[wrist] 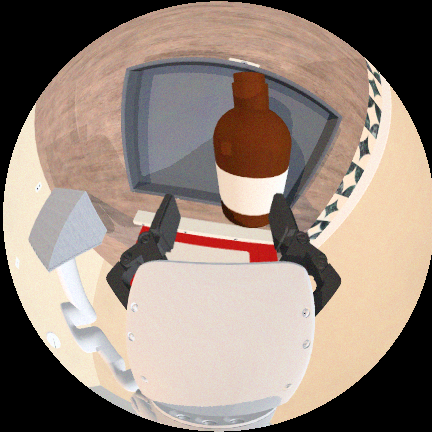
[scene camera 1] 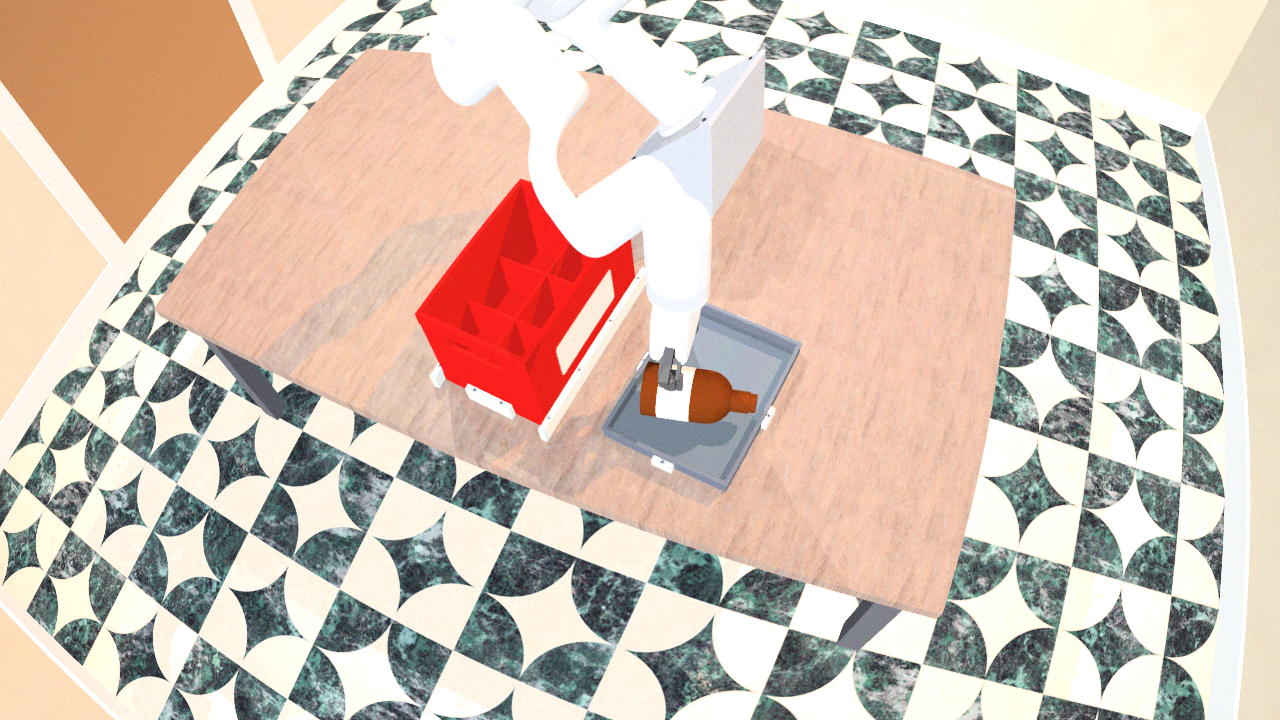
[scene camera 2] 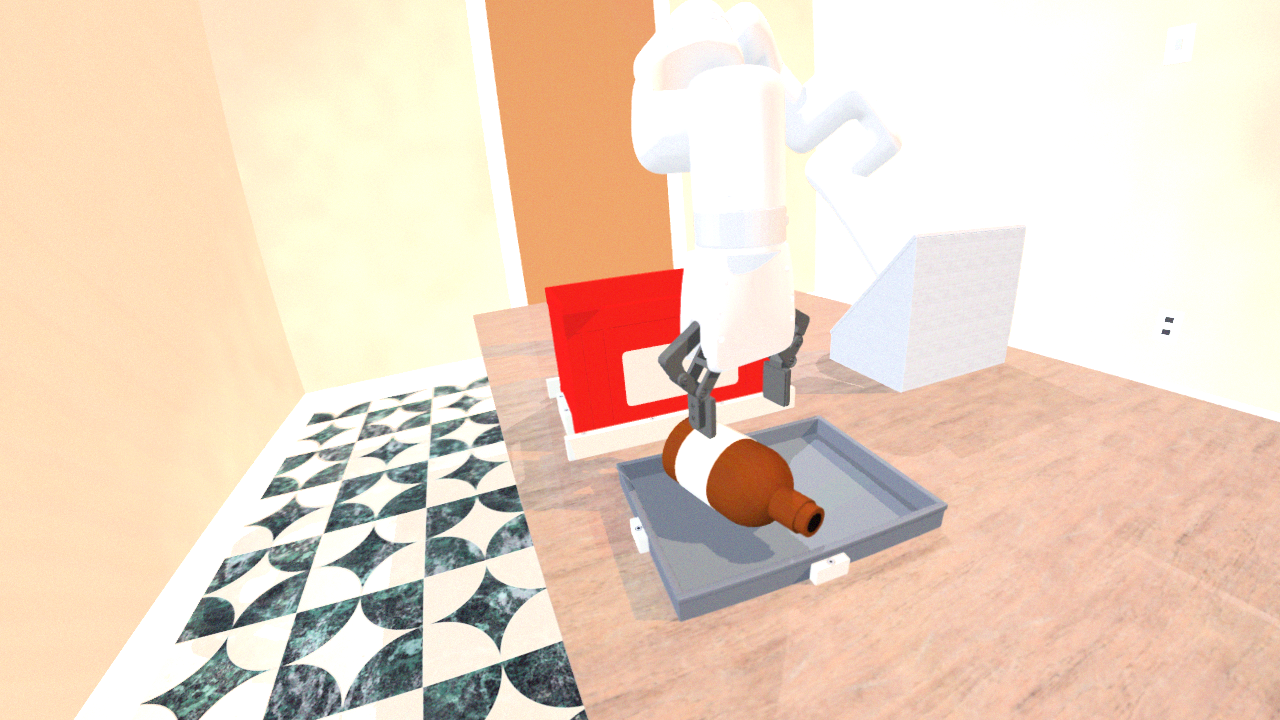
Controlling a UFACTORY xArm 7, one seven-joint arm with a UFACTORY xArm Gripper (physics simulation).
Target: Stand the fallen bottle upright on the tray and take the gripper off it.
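Seen in the pictures: gripper, fingertip midpoint: (wrist: 223, 204) (scene camera 1: 679, 358) (scene camera 2: 741, 416); arm's base, link origin: (wrist: 60, 244) (scene camera 1: 689, 112) (scene camera 2: 915, 281).
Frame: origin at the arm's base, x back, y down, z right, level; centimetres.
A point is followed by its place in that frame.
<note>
The brown bottle (scene camera 1: 711, 395) @(z -20.4, x -46.3, y 6.2 cm) (scene camera 2: 751, 483) @(z -21.7, x -46.7, y 7.3 cm) (wrist: 252, 145) @(z -20.0, x -44.3, y 5.9 cm) with a white label lies on its side on the grey tray (scene camera 1: 747, 349) @(z -21.4, x -33.6, y 13.1 cm) (scene camera 2: 850, 465) @(z -17.7, x -31.1, y 13.2 cm) (wrist: 175, 115) @(z -20.6, x -36.6, y 13.2 cm). Its neck points to the tray side away from the red crate, and its base is at the crate side. My gripper (scene camera 1: 669, 380) @(z -14.5, x -43.0, y 5.3 cm) (scene camera 2: 741, 411) @(z -14.5, x -43.0, y 5.3 cm) (wrist: 223, 204) @(z -14.5, x -43.0, y 5.3 cm) is open and empty, pointing down close above the label end of the bottle. In scene camera 2 one fingertip overlaps the label; the other stands off to the bottle's side. In the wrist view the right finger overlaps the label's edge. Whether it touches I cannot tell.
The red crate (scene camera 1: 465, 358) @(z 12.2, x -54.6, y 3.0 cm) (scene camera 2: 595, 358) @(z 0.6, x -52.6, y 1.9 cm) (wrist: 262, 254) @(z 0.5, x -52.3, y 8.3 cm) with compartments stands beside the tray, with a white strip (scene camera 1: 590, 358) @(z -1.3, x -44.3, y 10.8 cm) (scene camera 2: 626, 437) @(z -0.8, x -50.4, y 12.2 cm) between them. Small white blocks (scene camera 1: 662, 463) @(z -16.8, x -55.3, y 12.2 cm) (scene camera 2: 829, 568) @(z -28.3, x -43.8, y 12.3 cm) sit at the tray's outer edges. The grey wedge-shaped arm base (scene camera 1: 738, 134) @(z -8.6, x 0.4, y 2.7 cm) (scene camera 2: 962, 304) @(z -8.5, x -0.1, y 2.1 cm) (wrist: 65, 225) @(z -7.1, x -10.8, y 3.4 cm) stands farther back.
</note>
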